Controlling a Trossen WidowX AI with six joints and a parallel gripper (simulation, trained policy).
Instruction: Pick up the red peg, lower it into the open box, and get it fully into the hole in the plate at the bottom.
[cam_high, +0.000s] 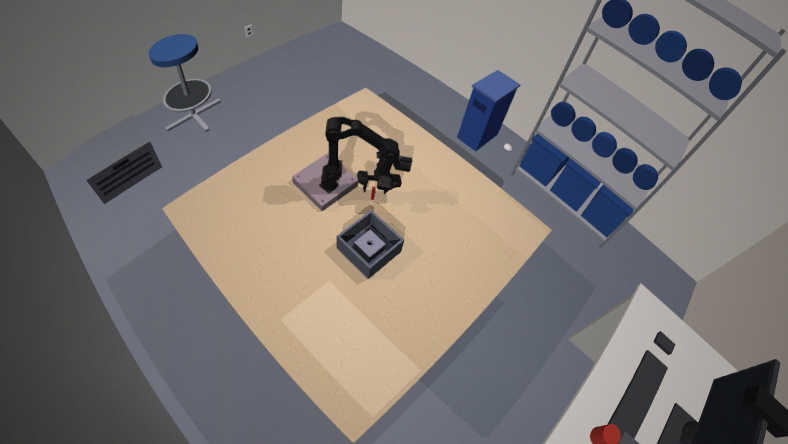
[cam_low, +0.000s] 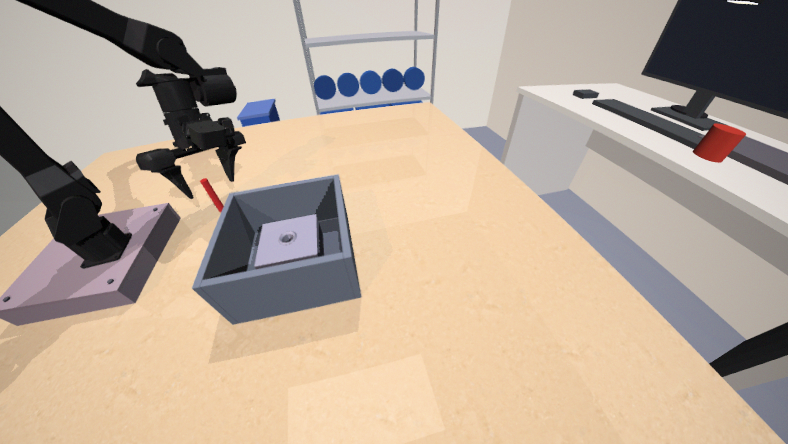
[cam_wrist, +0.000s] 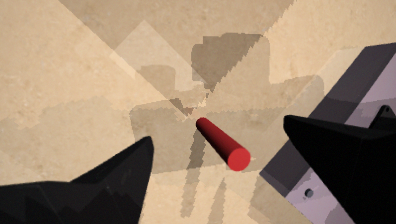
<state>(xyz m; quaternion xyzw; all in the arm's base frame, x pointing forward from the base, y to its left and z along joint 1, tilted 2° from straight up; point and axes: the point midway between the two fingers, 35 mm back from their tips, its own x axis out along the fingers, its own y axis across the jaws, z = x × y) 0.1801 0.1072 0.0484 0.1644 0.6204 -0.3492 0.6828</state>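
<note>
Right now my gripper tip is 1 cm past the red peg and 2 cm above it. Round my gripper tip: grey box 15 cm ahead, 21 cm to the right, 3 cm below; pale plate 15 cm ahead, 21 cm to the right, 1 cm below.
</note>
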